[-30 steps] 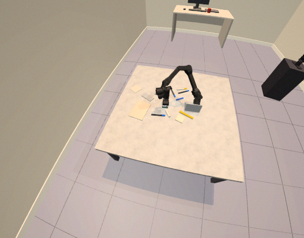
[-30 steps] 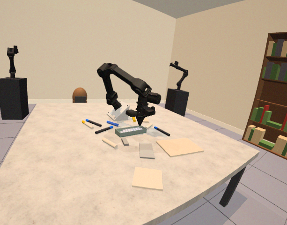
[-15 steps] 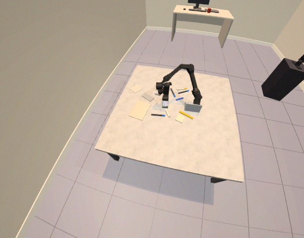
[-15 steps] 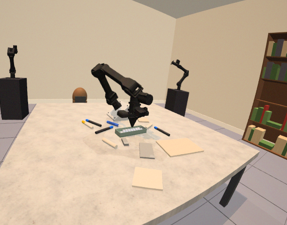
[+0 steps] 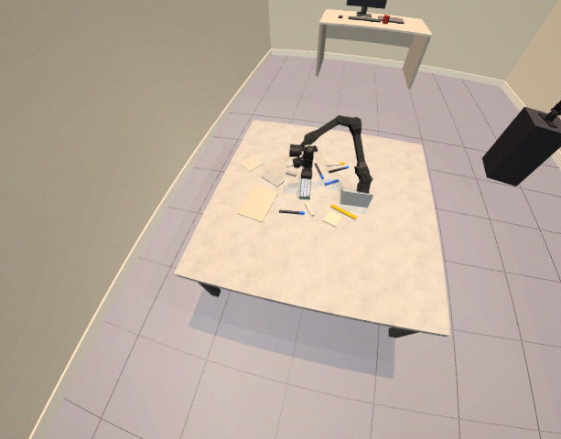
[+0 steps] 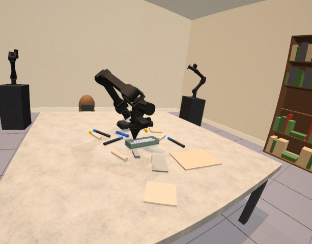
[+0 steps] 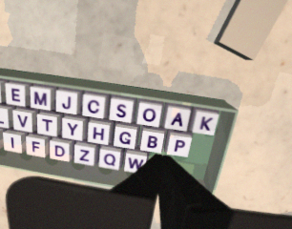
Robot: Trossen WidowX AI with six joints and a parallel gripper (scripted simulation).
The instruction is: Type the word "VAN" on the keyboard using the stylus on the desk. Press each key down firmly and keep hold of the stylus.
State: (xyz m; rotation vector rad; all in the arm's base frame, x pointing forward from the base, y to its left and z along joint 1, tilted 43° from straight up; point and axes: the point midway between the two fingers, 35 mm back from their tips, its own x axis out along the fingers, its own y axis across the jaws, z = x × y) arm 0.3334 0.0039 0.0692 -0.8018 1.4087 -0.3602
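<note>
The blue stylus is 13 cm behind my gripper tip, 3 cm below it and 1 cm to the right of it. The rest, counted from my gripper tip: yellow pen: 27 cm behind, 16 cm to the left, 3 cm below; sticky note: 22 cm to the left, 22 cm behind, 3 cm below; grey pad: 20 cm ahead, 6 cm to the left, 3 cm below.
</note>
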